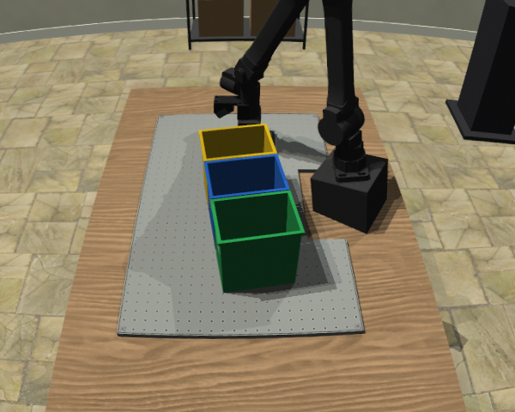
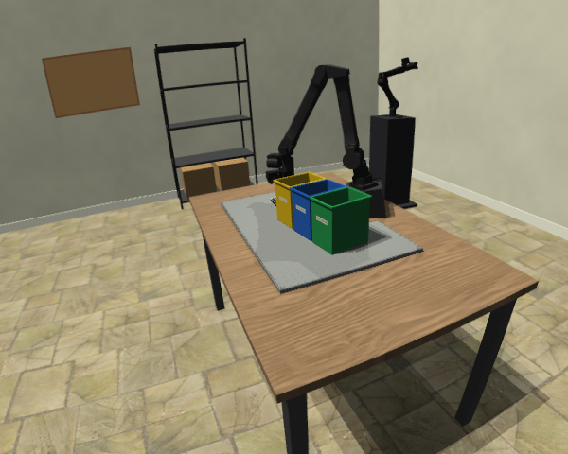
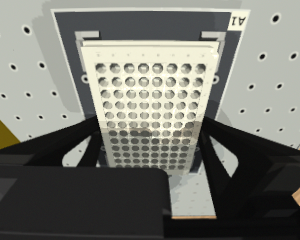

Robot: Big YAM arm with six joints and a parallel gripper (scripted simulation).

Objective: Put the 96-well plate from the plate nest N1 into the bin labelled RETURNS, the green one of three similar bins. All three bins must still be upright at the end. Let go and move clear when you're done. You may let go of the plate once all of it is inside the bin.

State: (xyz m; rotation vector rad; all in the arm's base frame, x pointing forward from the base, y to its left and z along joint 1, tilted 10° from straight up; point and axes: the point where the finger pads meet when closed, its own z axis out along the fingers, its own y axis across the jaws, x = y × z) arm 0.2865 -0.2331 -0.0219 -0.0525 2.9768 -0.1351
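The plate nest N1 lies 2 cm below my hand. The rest, counted from my hand: yellow bin: 23 cm to the left, 7 cm above, 2 cm ahead; 96-well plate: right at my hand; blue bin: 36 cm to the left, 7 cm above, 1 cm behind.
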